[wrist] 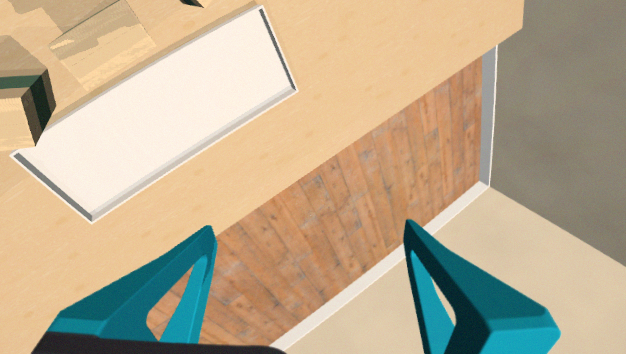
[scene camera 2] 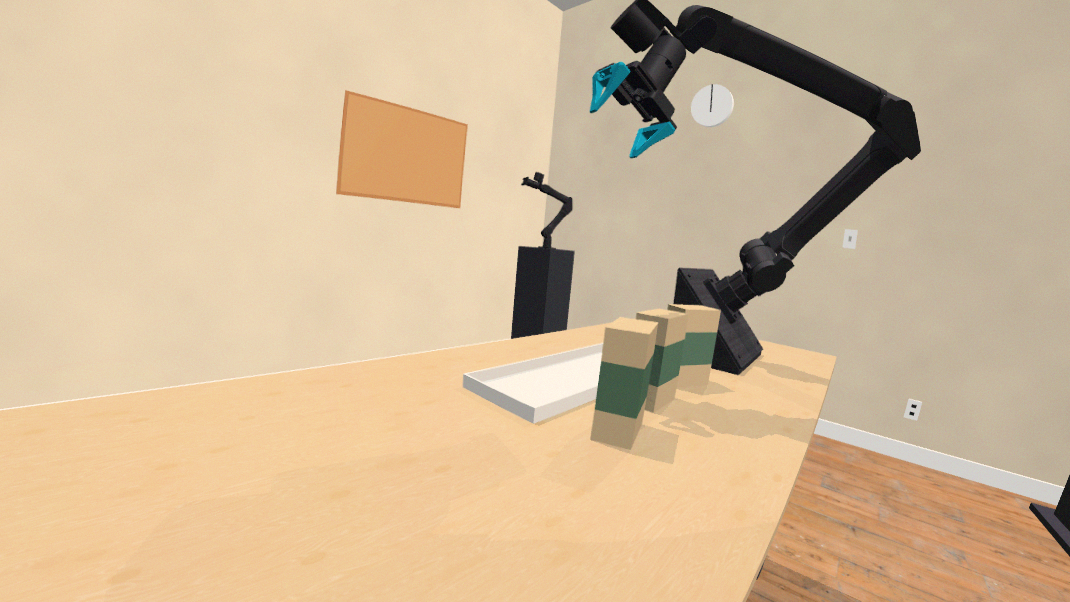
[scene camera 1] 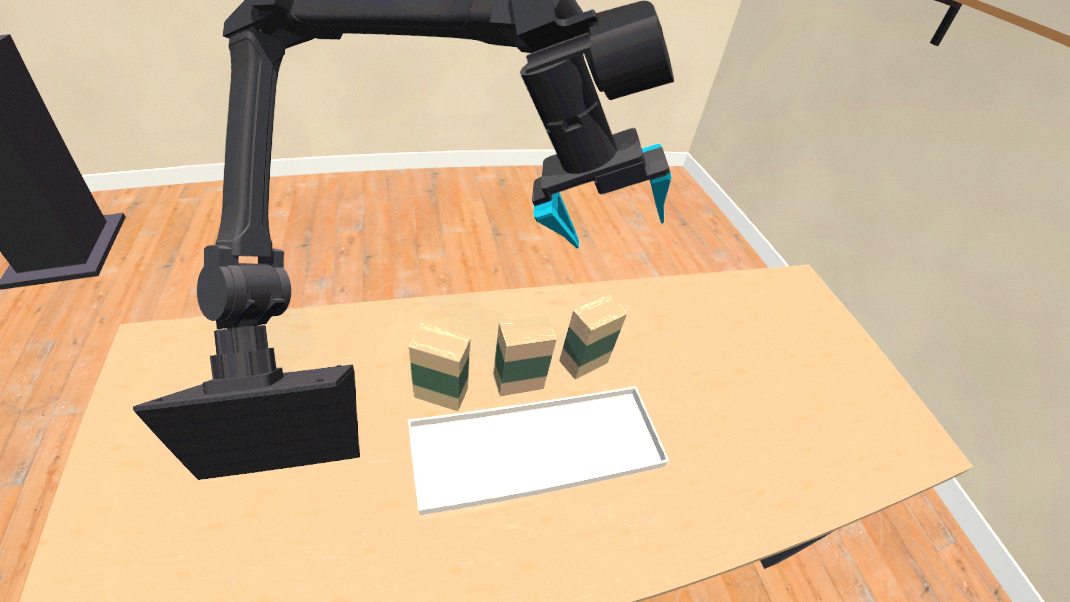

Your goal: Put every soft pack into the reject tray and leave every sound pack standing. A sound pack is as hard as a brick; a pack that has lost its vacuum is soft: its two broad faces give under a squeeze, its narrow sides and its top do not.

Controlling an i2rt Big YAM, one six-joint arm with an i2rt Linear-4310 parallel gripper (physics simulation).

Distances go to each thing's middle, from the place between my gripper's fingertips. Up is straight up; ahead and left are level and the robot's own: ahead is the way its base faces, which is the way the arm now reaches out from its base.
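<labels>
As I consider the white reject tray (scene camera 1: 462, 460), my gripper is 5 cm past it, 5 cm to the left of it and 39 cm above it.
</labels>
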